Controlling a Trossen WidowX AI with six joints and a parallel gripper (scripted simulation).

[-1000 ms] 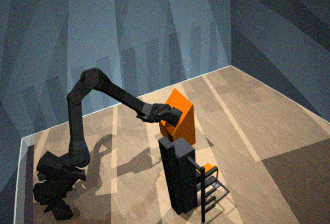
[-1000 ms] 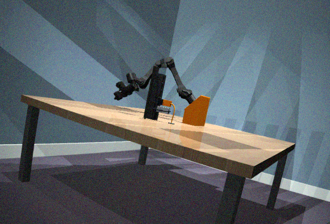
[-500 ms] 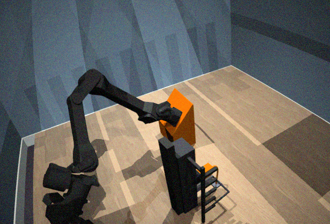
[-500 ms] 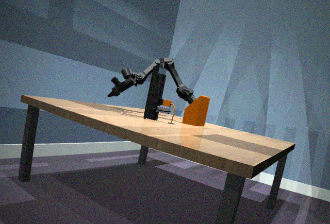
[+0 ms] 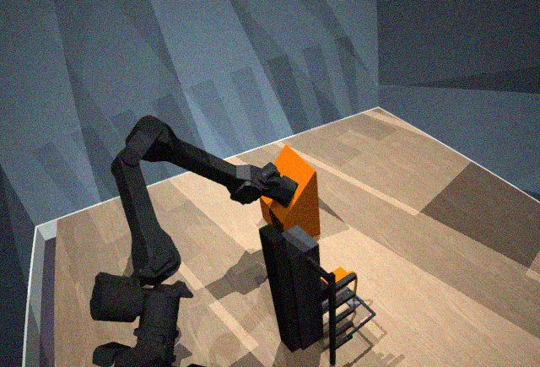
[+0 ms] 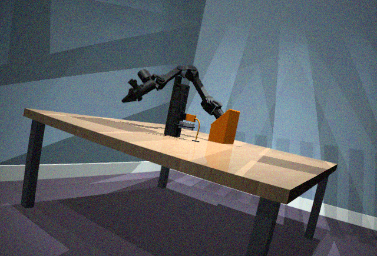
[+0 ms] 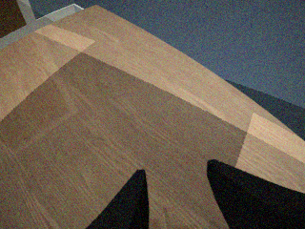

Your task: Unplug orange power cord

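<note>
Right now my gripper tip is 50 mm past the orange plug and 390 mm to the right of it.
</note>
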